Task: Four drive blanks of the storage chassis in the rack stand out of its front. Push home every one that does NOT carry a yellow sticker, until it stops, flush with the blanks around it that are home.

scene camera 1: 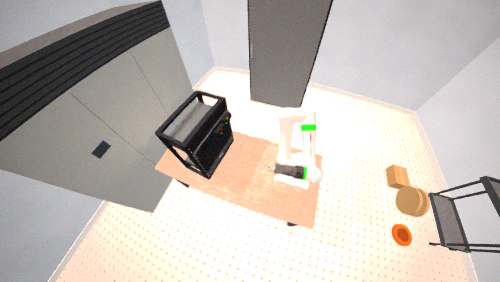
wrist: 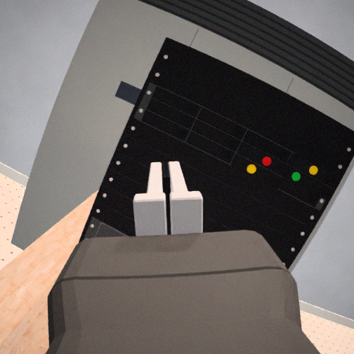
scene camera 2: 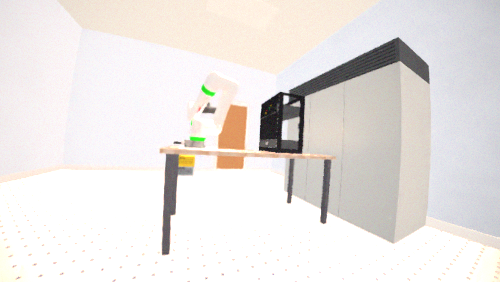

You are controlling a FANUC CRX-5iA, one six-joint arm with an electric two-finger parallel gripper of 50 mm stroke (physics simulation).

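Seen in the pictures: gripper, between the fingertips: (scene camera 1: 265,166); arm's base, origin of its link: (scene camera 2: 196,147).
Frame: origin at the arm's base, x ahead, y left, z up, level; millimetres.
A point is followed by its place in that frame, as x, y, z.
The black rack (scene camera 1: 199,162) @(786, 292, 341) (scene camera 2: 280,122) @(730, -184, 289) (wrist: 121,154) stands at the far end of the table. In the wrist view the storage chassis (wrist: 145,102) crosses its upper part, with dark blanks in a grid. Four blanks carry round stickers: a yellow sticker (wrist: 251,169), a red sticker (wrist: 266,161), a green sticker (wrist: 296,176) and another yellow sticker (wrist: 313,170), all right of centre. How far each blank stands out is hard to tell. My gripper (wrist: 165,179) (scene camera 1: 268,167) @(296, 217, 408) is shut and empty, well back from the rack's front and apart from the blanks.
The wooden table (scene camera 1: 240,175) @(519, 185, -12) (scene camera 2: 250,153) @(380, -280, -16) carries the arm and rack. A tall grey cabinet (scene camera 1: 125,100) (scene camera 2: 370,150) (wrist: 75,125) stands behind the rack. A box (scene camera 1: 397,176), a round brown object (scene camera 1: 412,201) and an orange object (scene camera 1: 402,235) are on the floor, away from the table.
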